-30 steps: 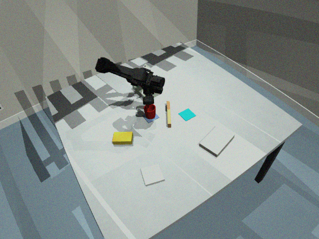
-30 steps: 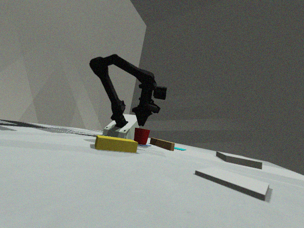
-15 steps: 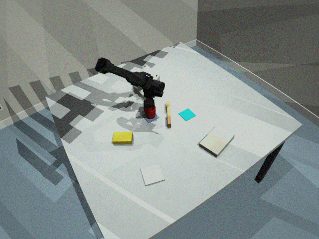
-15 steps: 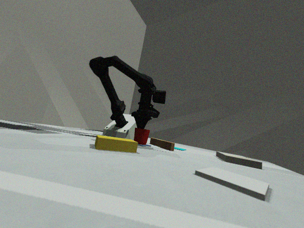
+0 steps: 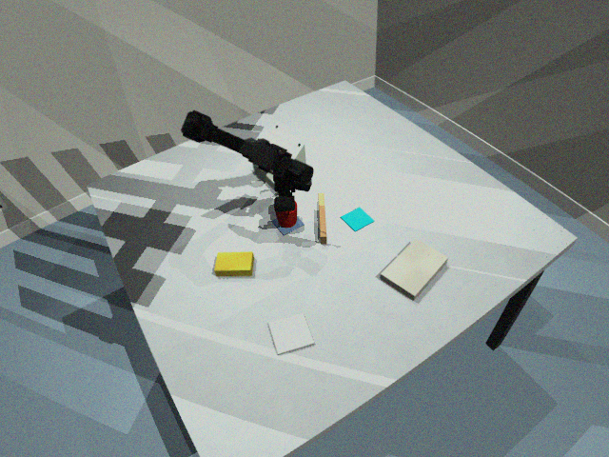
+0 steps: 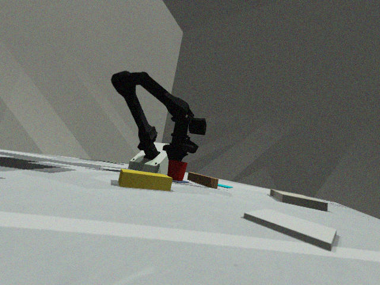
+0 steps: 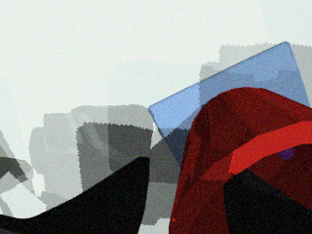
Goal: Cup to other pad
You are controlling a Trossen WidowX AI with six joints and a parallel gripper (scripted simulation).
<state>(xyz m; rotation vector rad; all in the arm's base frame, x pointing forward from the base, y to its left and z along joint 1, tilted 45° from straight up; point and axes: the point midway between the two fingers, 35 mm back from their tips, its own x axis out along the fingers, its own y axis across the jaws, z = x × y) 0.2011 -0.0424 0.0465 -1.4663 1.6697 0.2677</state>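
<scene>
Now: gripper tip 1 cm short of the green marble, 2 cm to the left of it and 2 cm above it. Also, from my gripper tip: blue pad: 3 cm ahead, 2 cm to the right, 5 cm below; wooden bar: 9 cm ahead, 8 cm to the left, 3 cm below; red cup: 3 cm ahead, 2 cm to the right.
</scene>
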